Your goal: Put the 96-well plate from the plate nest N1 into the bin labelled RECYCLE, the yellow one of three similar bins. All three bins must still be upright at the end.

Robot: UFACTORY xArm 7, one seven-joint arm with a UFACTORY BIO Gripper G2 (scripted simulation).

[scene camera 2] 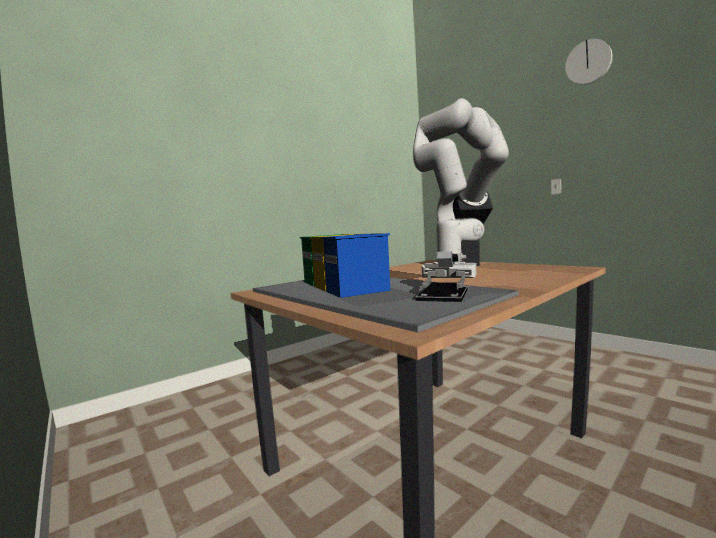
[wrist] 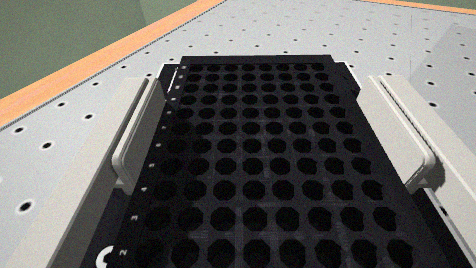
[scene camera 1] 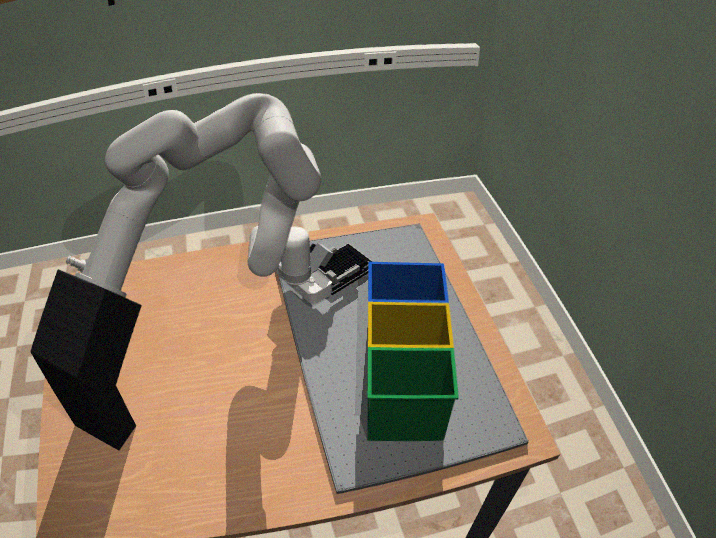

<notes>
In view: a yellow bin (scene camera 1: 402, 324), a blue bin (scene camera 2: 358, 264), a green bin (scene camera 1: 413, 389) and a black 96-well plate (scene camera 1: 345, 258).
The blue bin also shows in scene camera 1 (scene camera 1: 387, 281). The black 96-well plate is seen too in the wrist view (wrist: 256, 153). The wrist view does not show the yellow bin: it is out of frame. The wrist view does not show the blue bin: it is out of frame.
</notes>
